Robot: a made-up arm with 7 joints. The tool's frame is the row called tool.
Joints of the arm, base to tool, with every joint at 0 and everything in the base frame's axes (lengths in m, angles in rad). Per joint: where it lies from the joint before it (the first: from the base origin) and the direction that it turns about. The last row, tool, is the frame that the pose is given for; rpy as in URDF.
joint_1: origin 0 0 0 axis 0.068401 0.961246 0.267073
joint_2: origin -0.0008 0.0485 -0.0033 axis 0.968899 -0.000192 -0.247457
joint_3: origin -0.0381 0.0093 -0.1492 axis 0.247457 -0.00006 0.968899
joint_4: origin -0.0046 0 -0.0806 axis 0.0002 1 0.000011
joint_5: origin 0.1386 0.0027 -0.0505 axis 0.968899 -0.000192 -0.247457
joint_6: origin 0.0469 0 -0.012 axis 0.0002 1 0.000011
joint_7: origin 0.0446 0 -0.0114 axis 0.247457 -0.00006 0.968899
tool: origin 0 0 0 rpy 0 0.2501 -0.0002
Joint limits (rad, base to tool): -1.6..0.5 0..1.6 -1.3..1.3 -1.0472..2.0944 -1.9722..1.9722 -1.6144..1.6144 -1.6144..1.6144
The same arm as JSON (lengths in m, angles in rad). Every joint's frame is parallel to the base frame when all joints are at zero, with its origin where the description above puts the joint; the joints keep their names.
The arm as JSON. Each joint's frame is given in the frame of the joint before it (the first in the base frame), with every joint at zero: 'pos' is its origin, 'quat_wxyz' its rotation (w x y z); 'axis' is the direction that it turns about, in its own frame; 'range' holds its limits. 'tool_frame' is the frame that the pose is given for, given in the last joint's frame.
{"length_unit": "m", "angle_unit": "rad", "joints": [
  {"joint": "joint_1", "pos": [0.0, 0.0, 0.0], "quat_wxyz": [1.0, 0.0, 0.0, 0.0], "axis": [0.068403, 0.961235, 0.26711], "range": [-1.6, 0.5]},
  {"joint": "joint_2", "pos": [-0.0008, 0.0485, -0.0033], "quat_wxyz": [1.0, 0.0, 0.0, 0.0], "axis": [0.968889, -0.0002, -0.247497], "range": [0.0, 1.6]},
  {"joint": "joint_3", "pos": [-0.0381, 0.0093, -0.1492], "quat_wxyz": [1.0, 0.0, 0.0, 0.0], "axis": [0.247497, -0.0001, 0.968889], "range": [-1.3, 1.3]},
  {"joint": "joint_4", "pos": [-0.0046, 0.0, -0.0806], "quat_wxyz": [1.0, 0.0, 0.0, 0.0], "axis": [0.0002, 1.0, 0.0], "range": [-1.0472, 2.0944]},
  {"joint": "joint_5", "pos": [0.1386, 0.0027, -0.0505], "quat_wxyz": [1.0, 0.0, 0.0, 0.0], "axis": [0.968889, -0.0002, -0.247497], "range": [-1.9722, 1.9722]},
  {"joint": "joint_6", "pos": [0.0469, 0.0, -0.012], "quat_wxyz": [1.0, 0.0, 0.0, 0.0], "axis": [0.0002, 1.0, 0.0], "range": [-1.6144, 1.6144]},
  {"joint": "joint_7", "pos": [0.0446, 0.0, -0.0114], "quat_wxyz": [1.0, 0.0, 0.0, 0.0], "axis": [0.247497, -0.0001, 0.968889], "range": [-1.6144, 1.6144]}
], "tool_frame": {"pos": [0.0, 0.0, 0.0], "quat_wxyz": [0.992191, 0.000012, 0.124724, -0.000099]}}

